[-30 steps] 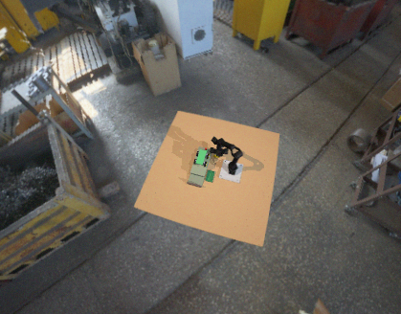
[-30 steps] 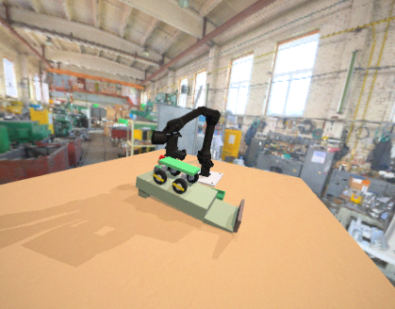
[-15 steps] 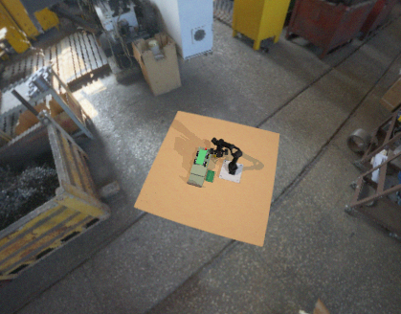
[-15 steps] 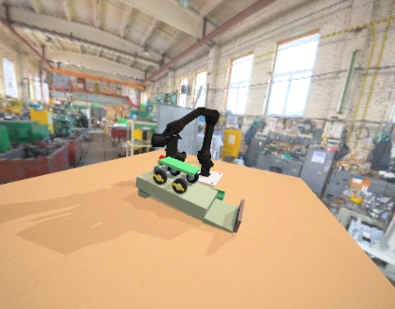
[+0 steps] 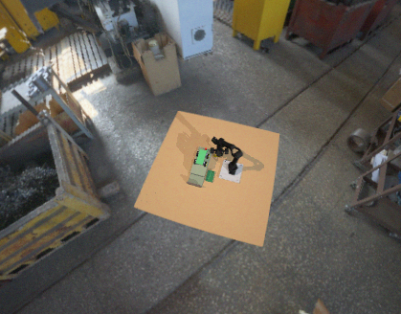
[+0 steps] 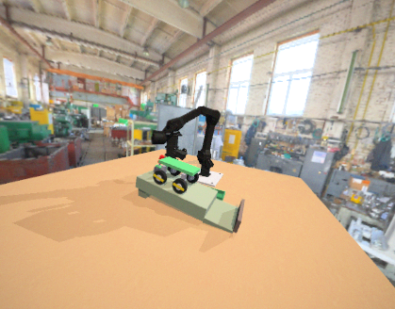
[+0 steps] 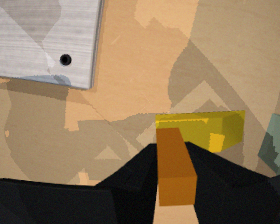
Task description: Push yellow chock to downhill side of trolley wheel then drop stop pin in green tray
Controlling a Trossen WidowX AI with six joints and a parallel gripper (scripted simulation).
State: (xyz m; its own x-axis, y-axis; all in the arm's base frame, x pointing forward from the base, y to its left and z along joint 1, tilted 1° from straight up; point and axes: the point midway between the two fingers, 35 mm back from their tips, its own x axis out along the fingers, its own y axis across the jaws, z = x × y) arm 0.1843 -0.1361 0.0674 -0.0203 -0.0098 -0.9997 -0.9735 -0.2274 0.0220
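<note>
Right now my gripper tip is 250 mm to the right of the green tray, 50 mm above it and 20 mm short of it. The rest, counted from my gripper tip: yellow chock: 20 mm ahead, 10 mm to the left, 10 mm below; then trolley: 150 mm ahead, 130 mm to the left, 70 mm above; then stop pin: 130 mm ahead, 90 mm above, 30 mm to the left.
</note>
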